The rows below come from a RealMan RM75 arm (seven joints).
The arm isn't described. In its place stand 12 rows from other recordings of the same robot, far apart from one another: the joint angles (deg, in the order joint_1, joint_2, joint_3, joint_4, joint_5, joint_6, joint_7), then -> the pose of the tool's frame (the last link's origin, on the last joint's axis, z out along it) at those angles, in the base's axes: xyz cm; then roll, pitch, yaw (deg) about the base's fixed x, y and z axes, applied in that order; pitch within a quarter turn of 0, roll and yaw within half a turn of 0.
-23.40, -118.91, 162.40, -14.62, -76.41, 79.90, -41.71 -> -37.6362 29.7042 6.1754 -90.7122 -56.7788 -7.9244
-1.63, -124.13, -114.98, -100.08, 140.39, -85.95, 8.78 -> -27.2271 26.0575 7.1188 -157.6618 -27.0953 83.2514
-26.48, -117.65, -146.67, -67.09, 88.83, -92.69, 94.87 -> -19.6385 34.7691 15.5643 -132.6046 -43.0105 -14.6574
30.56, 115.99, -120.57, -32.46, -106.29, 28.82, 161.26 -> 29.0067 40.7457 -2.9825 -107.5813 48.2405 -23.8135
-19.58, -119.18, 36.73, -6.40, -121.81, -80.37, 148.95 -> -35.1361 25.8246 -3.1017 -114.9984 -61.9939 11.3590
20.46, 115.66, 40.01, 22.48, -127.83, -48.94, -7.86 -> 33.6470 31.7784 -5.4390 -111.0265 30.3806 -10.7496
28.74, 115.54, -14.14, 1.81, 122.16, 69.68, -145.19 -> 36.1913 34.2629 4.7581 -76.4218 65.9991 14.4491
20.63, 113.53, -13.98, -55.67, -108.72, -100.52, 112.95 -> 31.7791 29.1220 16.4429 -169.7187 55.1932 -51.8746
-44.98, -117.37, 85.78, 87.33, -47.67, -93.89, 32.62 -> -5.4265 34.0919 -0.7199 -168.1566 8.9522 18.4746
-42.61, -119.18, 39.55, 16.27, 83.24, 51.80, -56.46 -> -24.7320 42.8787 -1.9921 -135.7882 -41.8120 16.4140
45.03, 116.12, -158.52, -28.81, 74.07, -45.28, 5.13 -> 17.7592 39.7810 -9.9905 -129.3190 47.0786 -10.1682
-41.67, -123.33, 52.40, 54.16, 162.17, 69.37, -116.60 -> -25.2162 40.2648 0.0951 -146.4586 10.2384 34.5395
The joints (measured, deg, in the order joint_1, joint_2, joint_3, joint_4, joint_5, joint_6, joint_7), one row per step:
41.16, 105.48, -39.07, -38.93, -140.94, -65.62, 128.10
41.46, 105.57, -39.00, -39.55, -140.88, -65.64, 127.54
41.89, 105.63, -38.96, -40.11, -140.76, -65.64, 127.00
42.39, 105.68, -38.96, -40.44, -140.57, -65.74, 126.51
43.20, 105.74, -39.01, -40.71, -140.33, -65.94, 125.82
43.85, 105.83, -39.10, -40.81, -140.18, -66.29, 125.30
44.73, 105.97, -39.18, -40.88, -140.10, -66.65, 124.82
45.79, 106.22, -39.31, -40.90, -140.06, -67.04, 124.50
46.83, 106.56, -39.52, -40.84, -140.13, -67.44, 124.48
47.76, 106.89, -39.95, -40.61, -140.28, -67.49, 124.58
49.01, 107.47, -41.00, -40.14, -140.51, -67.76, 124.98
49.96, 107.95, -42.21, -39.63, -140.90, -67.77, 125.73
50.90, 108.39, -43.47, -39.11, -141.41, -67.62, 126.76
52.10, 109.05, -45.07, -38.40, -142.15, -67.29, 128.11
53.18, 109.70, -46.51, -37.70, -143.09, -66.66, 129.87
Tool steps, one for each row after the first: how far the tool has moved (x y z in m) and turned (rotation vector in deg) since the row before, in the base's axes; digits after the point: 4 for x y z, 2 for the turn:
-0.0040, 0.0027, 0.0018, 0.25, -0.45, 1.10
-0.0049, 0.0033, 0.0018, 0.26, -0.41, 1.20
-0.0052, 0.0031, 0.0007, 0.04, -0.20, 1.13
-0.0077, 0.0043, 0.0001, -0.16, -0.24, 1.58
-0.0061, 0.0027, -0.0012, -0.45, -0.09, 1.18
-0.0077, 0.0036, -0.0017, -0.52, -0.08, 1.34
-0.0092, 0.0039, -0.0030, -0.67, 0.05, 1.37
-0.0089, 0.0032, -0.0043, -0.83, 0.16, 1.06
-0.0074, 0.0028, -0.0048, -0.75, -0.05, 0.79
-0.0101, 0.0025, -0.0095, -1.68, -0.11, 0.89
-0.0070, 0.0014, -0.0086, -1.45, -0.35, 0.29
-0.0064, 0.0014, -0.0081, -1.26, -0.46, 0.05
-0.0079, 0.0013, -0.0110, -1.55, -0.68, 0.00
-0.0063, 0.0012, -0.0099, -1.06, -0.69, -0.48

